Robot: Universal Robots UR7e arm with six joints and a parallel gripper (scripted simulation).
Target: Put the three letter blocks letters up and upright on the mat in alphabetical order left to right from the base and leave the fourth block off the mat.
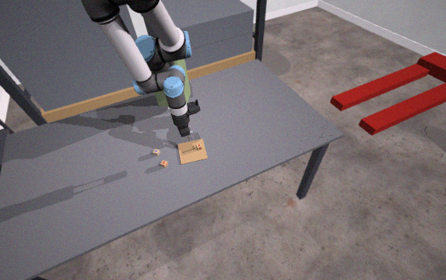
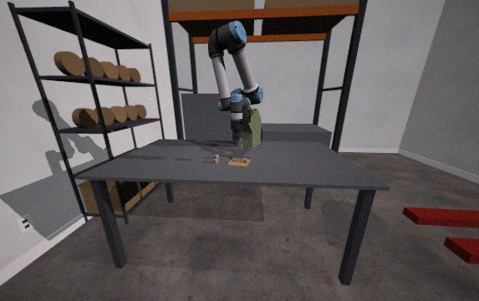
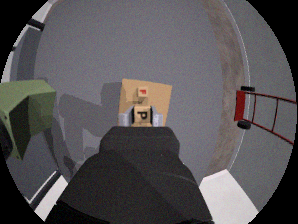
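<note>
The tan mat lies 1 cm to the right of my hand and 12 cm below it.
</note>
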